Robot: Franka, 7 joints.
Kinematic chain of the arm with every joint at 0, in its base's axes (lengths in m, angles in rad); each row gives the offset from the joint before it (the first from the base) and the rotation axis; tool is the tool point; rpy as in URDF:
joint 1: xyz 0 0 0.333 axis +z
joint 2: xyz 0 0 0 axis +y
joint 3: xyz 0 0 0.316 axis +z
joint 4: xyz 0.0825 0 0 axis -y
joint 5: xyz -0.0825 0 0.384 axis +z
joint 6: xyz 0 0 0 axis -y
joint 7: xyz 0.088 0 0 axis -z
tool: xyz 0 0 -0.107 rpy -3.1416 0 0
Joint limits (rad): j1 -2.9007..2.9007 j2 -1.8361..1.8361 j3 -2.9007..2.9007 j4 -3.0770..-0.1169 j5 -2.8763..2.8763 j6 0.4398..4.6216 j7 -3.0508..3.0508
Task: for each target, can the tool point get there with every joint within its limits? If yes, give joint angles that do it. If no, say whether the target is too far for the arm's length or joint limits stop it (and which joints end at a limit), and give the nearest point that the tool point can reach.
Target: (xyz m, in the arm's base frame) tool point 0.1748 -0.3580 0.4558
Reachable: yes | joints 0.0952 -1.2131 -1.2646 -2.5853 -2.0345 2.8160 0.9531
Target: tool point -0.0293 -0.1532 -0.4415
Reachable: no: joint limits stop it (at a limit: joint 2) | nearest point -0.0329 -0.1720 -0.3496 | short by 0.094 m
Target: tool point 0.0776 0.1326 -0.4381
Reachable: no: joint limits stop it (at a limit: joint 2) | nearest point 0.0872 0.1490 -0.3491 | short by 0.091 m
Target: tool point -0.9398 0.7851 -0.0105
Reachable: no: too far | nearest point -0.6339 0.5296 0.1013 | short by 0.414 m
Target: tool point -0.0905 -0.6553 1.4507
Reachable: no: too far | nearest point -0.0598 -0.4328 1.0713 | short by 0.441 m
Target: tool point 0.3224 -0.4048 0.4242
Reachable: yes | joints 0.8597 0.2270 -1.6683 -2.4334 0.6427 3.3384 2.3782
